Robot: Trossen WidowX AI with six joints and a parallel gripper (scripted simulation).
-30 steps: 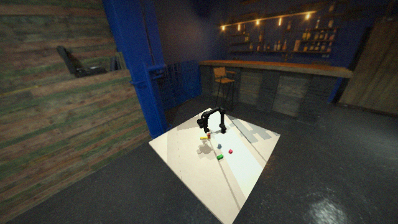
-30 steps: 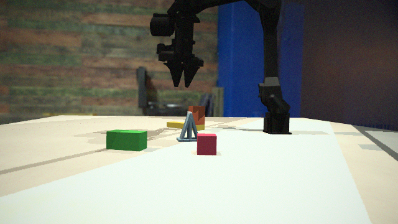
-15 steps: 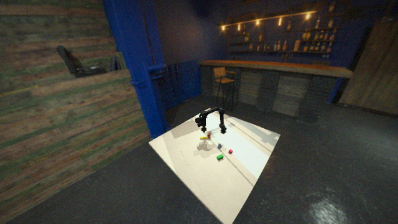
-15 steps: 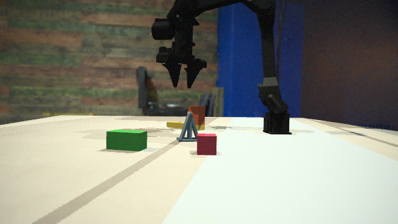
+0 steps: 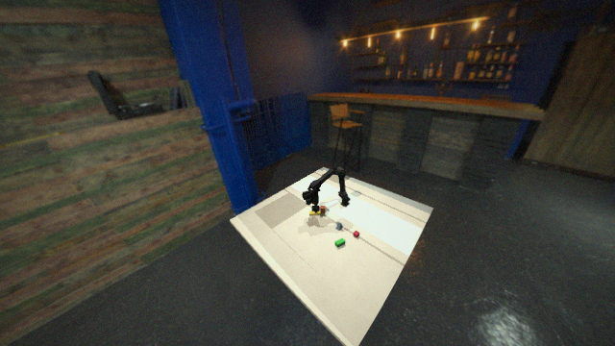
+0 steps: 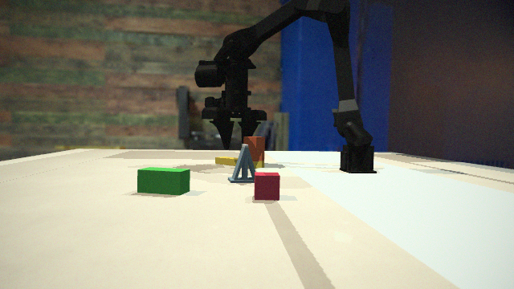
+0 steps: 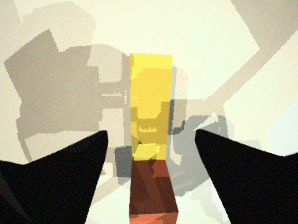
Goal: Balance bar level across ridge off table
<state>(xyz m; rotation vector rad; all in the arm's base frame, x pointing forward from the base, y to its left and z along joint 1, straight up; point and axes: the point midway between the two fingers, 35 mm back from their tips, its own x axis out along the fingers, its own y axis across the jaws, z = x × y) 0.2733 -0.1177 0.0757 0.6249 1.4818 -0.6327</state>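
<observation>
My gripper tip is 350 mm to the right of the green block, 130 mm short of it and 20 mm above it. Round my gripper tip: dark red cube: 400 mm to the left, 20 mm below, 20 mm behind.
</observation>
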